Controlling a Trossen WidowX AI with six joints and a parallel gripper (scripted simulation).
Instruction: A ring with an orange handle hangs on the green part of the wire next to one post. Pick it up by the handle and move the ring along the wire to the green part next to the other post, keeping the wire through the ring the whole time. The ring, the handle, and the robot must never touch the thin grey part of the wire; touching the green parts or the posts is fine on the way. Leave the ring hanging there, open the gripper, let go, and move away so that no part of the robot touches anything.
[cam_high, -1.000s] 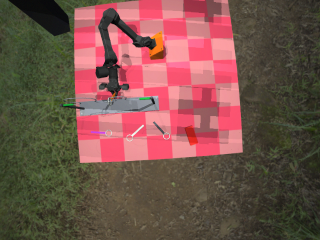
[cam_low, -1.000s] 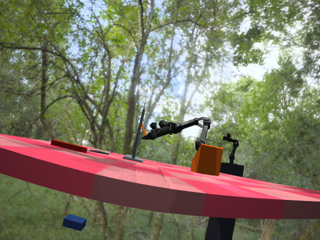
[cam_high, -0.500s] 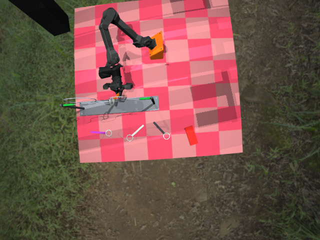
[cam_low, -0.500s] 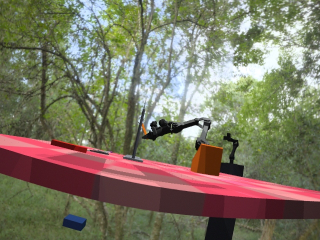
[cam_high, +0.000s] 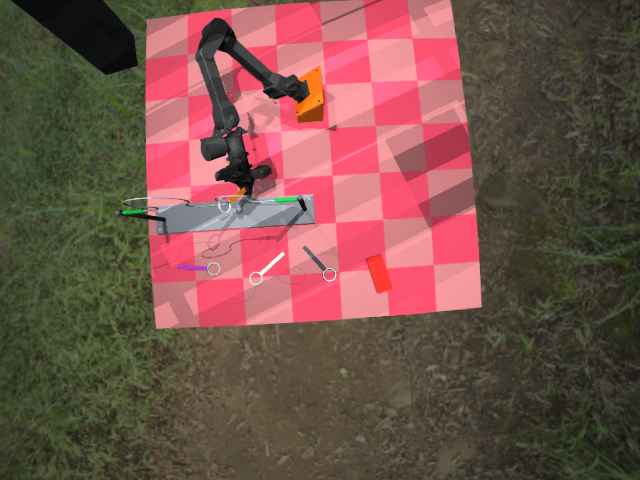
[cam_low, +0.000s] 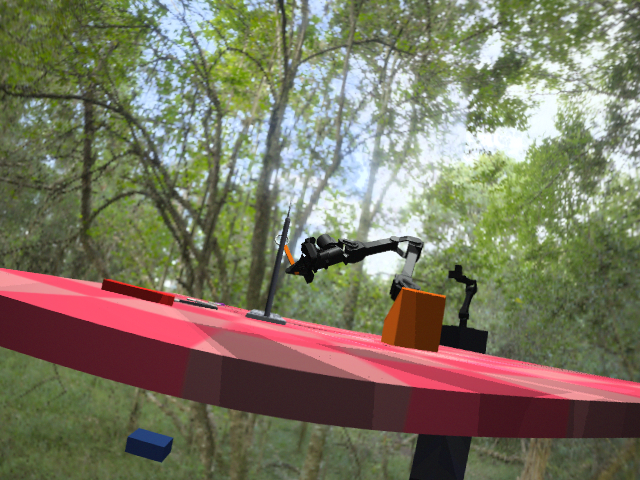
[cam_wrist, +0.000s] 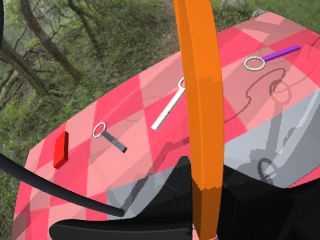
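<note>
Right now my gripper tip is 10 mm short of the ring with orange handle, 30 mm to the left of it and 80 mm below it. Round my gripper tip: blue block 320 mm ahead, 640 mm below; then red block 360 mm ahead, 390 mm to the left, 160 mm below.
</note>
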